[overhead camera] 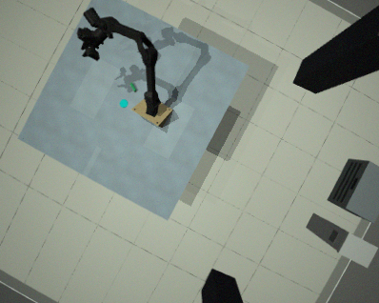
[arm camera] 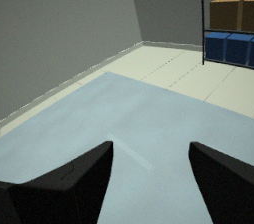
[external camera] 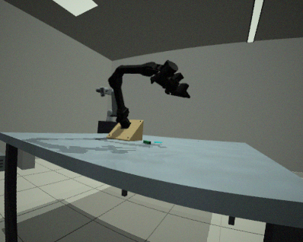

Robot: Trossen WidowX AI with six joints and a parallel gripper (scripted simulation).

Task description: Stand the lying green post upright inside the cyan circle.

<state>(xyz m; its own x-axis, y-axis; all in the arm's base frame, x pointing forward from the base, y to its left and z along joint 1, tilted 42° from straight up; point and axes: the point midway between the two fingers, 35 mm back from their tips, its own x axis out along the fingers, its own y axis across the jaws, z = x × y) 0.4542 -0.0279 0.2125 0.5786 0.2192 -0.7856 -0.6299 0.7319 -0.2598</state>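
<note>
Right now my gripper tip is 26 cm above the green post, 23 cm past it and 2 cm to the right of it. Also, from my gripper tip: cyan circle (27 cm below, 21 cm behind, 16 cm to the left).
</note>
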